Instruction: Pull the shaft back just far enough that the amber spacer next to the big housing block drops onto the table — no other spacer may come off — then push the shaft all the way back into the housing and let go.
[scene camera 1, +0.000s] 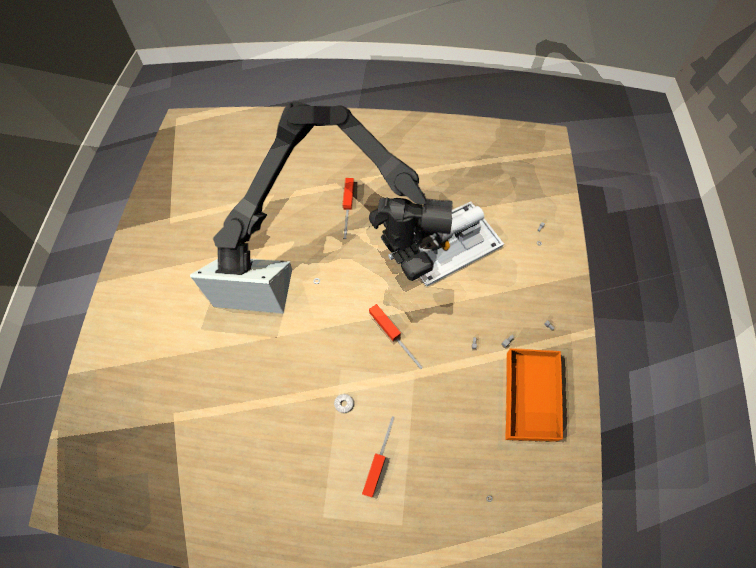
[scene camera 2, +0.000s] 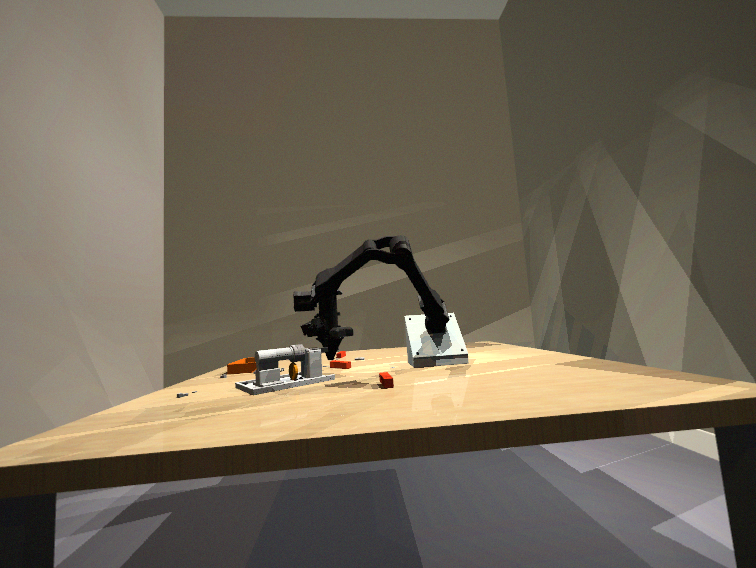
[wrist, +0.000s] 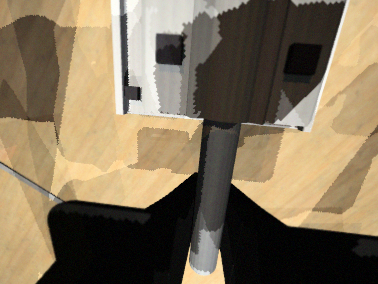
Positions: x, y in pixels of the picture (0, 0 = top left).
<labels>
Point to my gripper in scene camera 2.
At 330, 360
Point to my gripper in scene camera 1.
At 399, 259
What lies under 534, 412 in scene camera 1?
An orange tray.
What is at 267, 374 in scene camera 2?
A housing block.
</labels>
